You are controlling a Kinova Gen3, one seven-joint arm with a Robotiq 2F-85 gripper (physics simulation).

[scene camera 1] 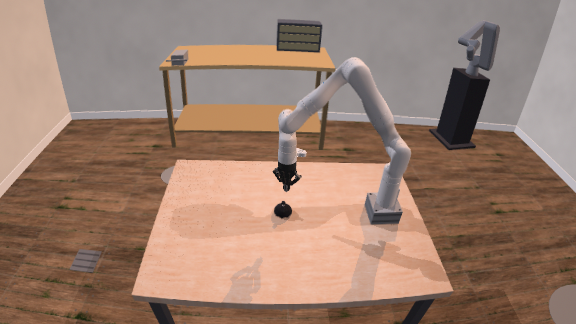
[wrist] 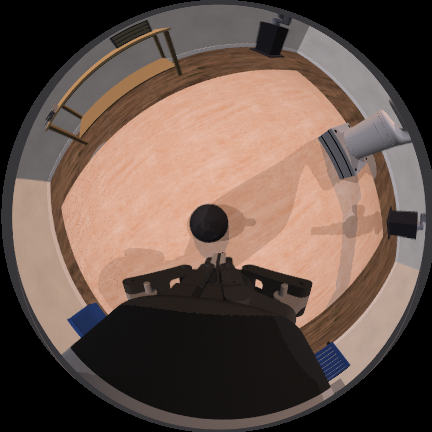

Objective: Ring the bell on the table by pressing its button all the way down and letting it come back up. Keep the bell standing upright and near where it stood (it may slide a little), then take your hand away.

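Where they show: gripper, fingertip midpoint: (scene camera 1: 286,190) (wrist: 219,260); arm's base at its link origin: (scene camera 1: 385,201) (wrist: 352,144).
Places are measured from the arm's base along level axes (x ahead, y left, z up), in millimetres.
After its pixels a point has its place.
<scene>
A small round black bell (scene camera 1: 283,210) @(x 477, y -72, z -39 mm) (wrist: 209,223) @(x 464, y -97, z -12 mm) stands upright on the wooden table (scene camera 1: 210,270) @(x 831, y 194, z -77 mm) (wrist: 165,150) @(x 440, y -307, z -77 mm). Its small button shows on top in the scene view; in the wrist view the bell is a plain dark disc and the button cannot be made out. My gripper (scene camera 1: 286,189) @(x 471, y -59, z 88 mm) (wrist: 219,260) @(x 471, y -59, z 88 mm) is shut and empty, pointing straight down. It hangs above the bell with a visible gap between the fingertips and the button, slightly to the right of it in the scene view.
The arm's base (scene camera 1: 384,209) @(x 28, y 51, z 0 mm) (wrist: 342,151) @(x 74, y -11, z -9 mm) stands at the right of the table. A wooden bench (scene camera 1: 240,57) with a drawer box (scene camera 1: 299,36) stands behind the table. A black pedestal (scene camera 1: 462,107) carries another arm at the back right.
</scene>
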